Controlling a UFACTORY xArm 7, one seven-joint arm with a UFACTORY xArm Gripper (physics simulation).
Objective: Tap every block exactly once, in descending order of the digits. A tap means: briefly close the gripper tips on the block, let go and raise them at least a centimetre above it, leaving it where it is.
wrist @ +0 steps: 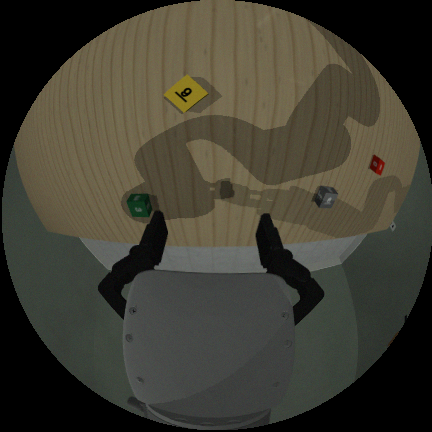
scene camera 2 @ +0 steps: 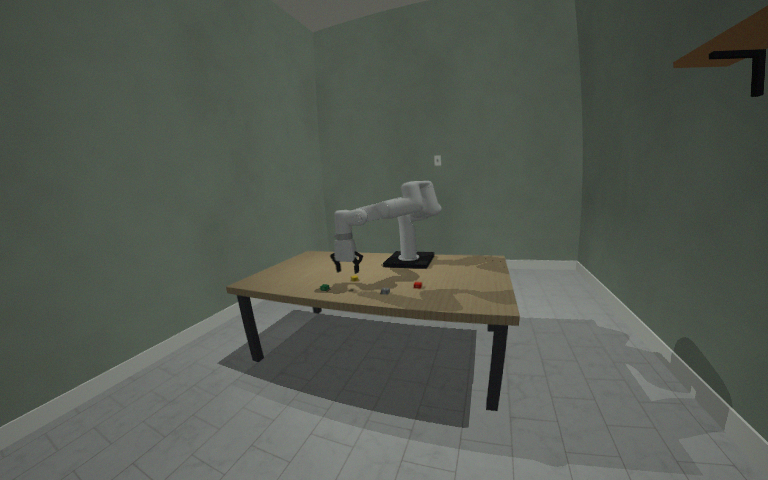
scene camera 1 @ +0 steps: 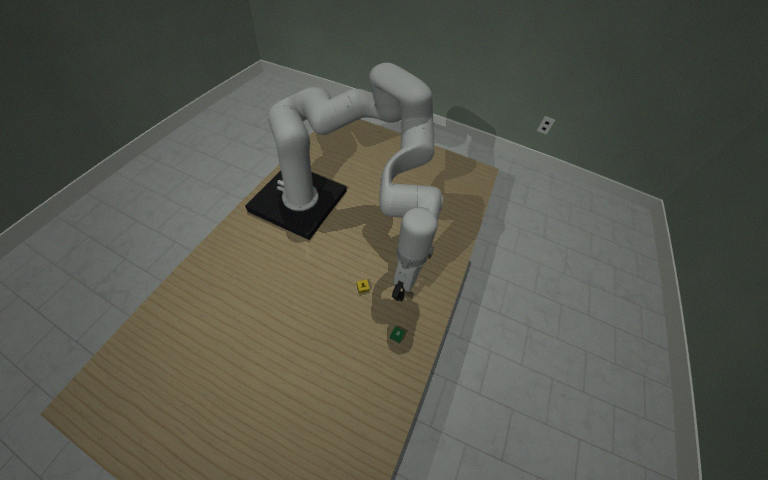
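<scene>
My gripper [scene camera 1: 398, 294] [scene camera 2: 347, 271] [wrist: 211, 222] is open and empty, raised above the table. A yellow block [scene camera 1: 363, 285] [scene camera 2: 354, 278] [wrist: 185, 93] lies ahead of it in the wrist view; its underlined digit looks like a 9. A green block [scene camera 1: 397, 334] [scene camera 2: 325, 287] [wrist: 139, 205] lies near the left fingertip in the wrist view, apparently marked 3. A grey block [scene camera 2: 385, 291] [wrist: 326, 197] lies right of the fingers in that view; its digit is unclear. A red block [scene camera 2: 417, 285] [wrist: 377, 165] lies farther right, perhaps marked 0. Grey and red do not show in scene camera 1.
The wooden table [scene camera 1: 226, 339] [scene camera 2: 470, 277] carries the arm's black base plate [scene camera 1: 260, 208] [scene camera 2: 390, 262] at its back. In the wrist view, the table's edge runs below the green and grey blocks. Arm shadows cross the table around the blocks.
</scene>
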